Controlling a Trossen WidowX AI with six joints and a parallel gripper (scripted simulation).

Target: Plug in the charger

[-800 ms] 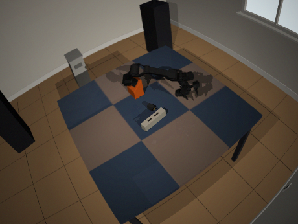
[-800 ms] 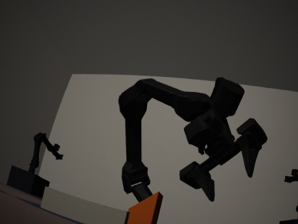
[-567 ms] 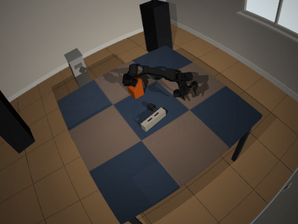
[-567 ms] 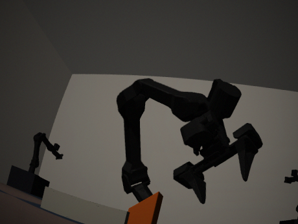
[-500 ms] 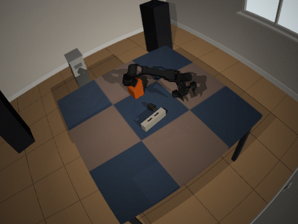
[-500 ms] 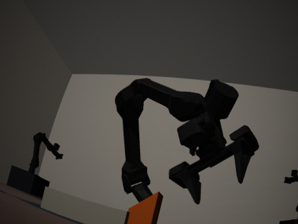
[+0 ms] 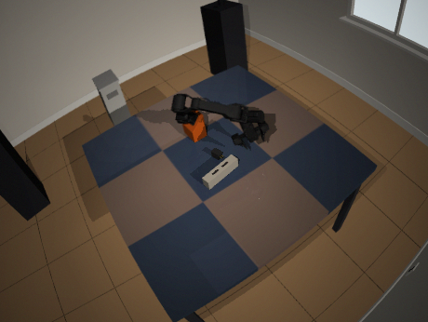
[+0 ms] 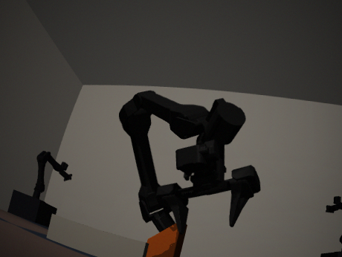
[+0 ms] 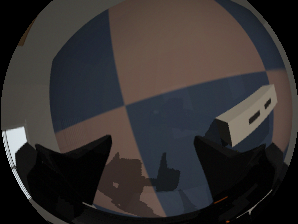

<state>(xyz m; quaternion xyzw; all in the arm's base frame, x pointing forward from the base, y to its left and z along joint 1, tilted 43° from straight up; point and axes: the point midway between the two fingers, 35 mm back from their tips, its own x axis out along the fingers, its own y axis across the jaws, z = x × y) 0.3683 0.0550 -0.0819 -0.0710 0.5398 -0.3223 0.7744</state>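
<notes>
Now: the black two-prong charger 140 mm behind my gripper tip, 130 mm to the right of it and 80 mm below it.
</notes>
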